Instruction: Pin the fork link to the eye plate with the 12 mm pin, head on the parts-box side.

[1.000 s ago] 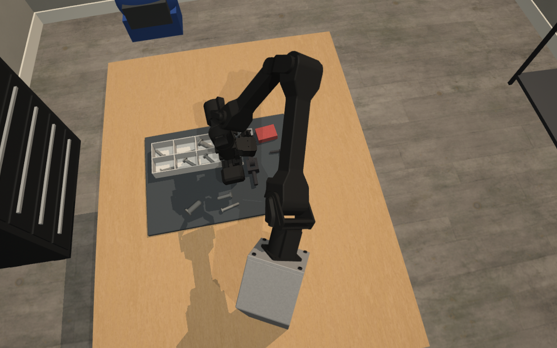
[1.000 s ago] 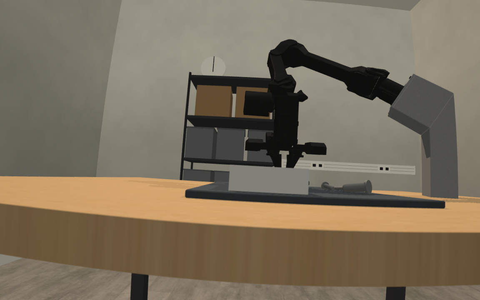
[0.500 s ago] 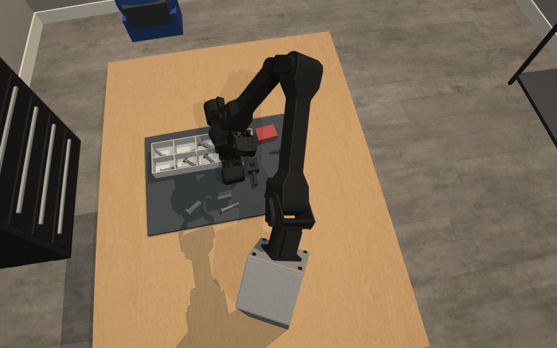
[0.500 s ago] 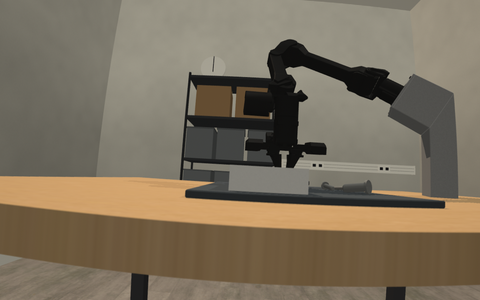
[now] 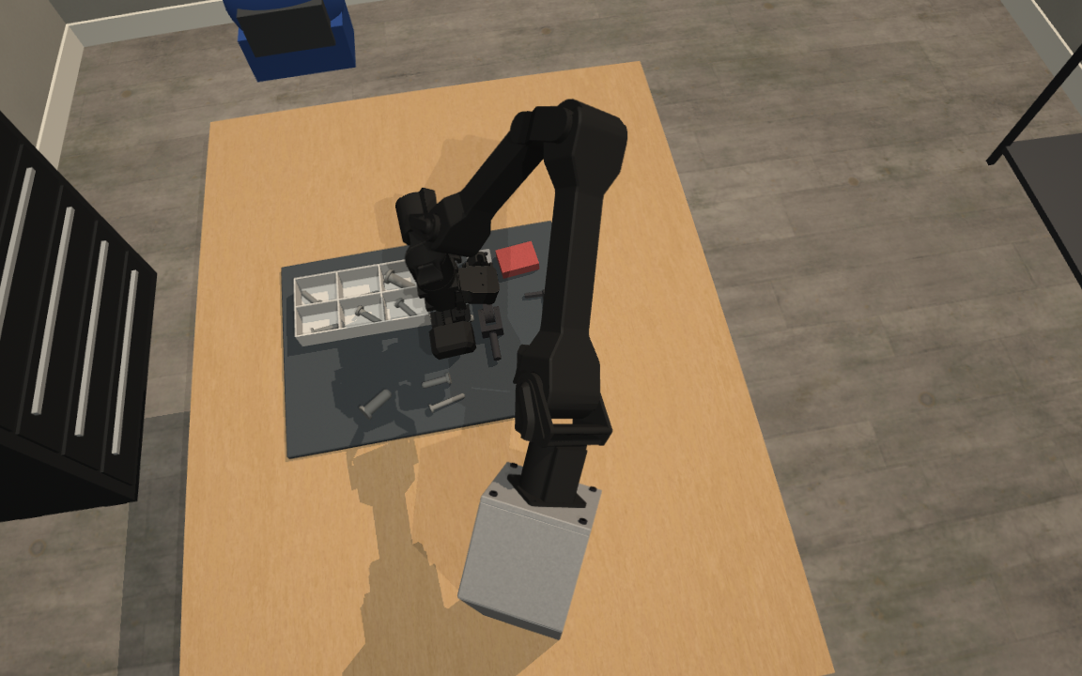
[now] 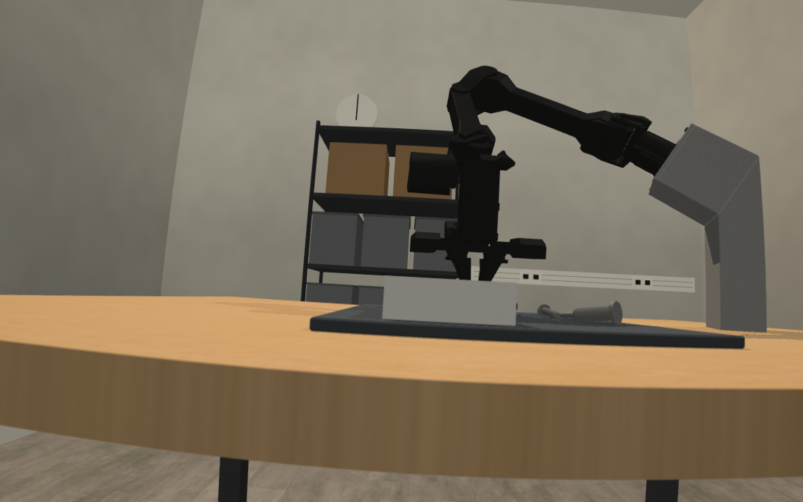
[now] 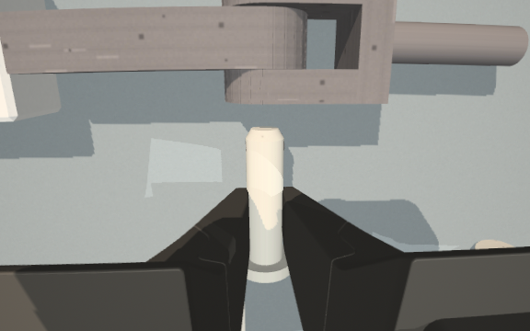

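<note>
Now: the grey eye plate 10 mm behind my hand, 50 mm to the right of it and 30 mm below it. Round my hand: long thin pin 110 mm behind, 80 mm to the left, 40 mm below; then dark mat 20 mm ahead, 40 mm to the left, 50 mm below; then mount block 60 mm ahead, 90 mm to the right, 30 mm below.
</note>
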